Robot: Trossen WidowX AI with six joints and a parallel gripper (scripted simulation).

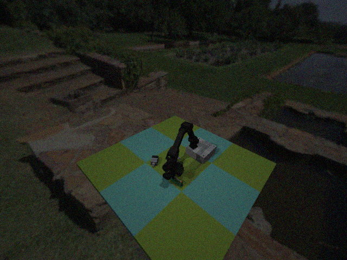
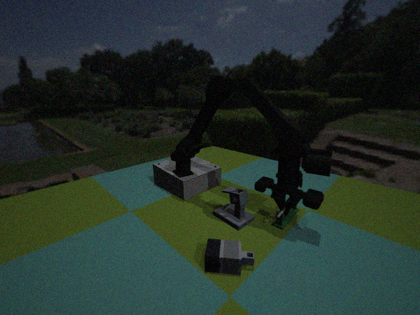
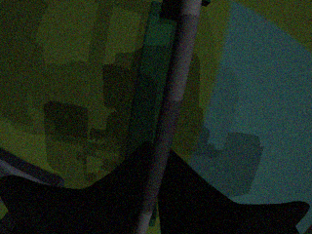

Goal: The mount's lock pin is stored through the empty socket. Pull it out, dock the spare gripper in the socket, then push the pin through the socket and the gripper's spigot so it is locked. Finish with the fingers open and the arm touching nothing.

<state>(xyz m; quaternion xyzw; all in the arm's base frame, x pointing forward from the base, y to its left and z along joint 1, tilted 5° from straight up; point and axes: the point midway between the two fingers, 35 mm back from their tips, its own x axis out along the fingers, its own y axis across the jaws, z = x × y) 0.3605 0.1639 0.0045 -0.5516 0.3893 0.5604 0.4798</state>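
Right now my gripper tip is 2 cm to the right of the green pin rest and 1 cm past it. Round my gripper tip: socket (12 cm to the right, 10 cm behind, 3 cm above); then spare gripper (25 cm to the right, 3 cm ahead).
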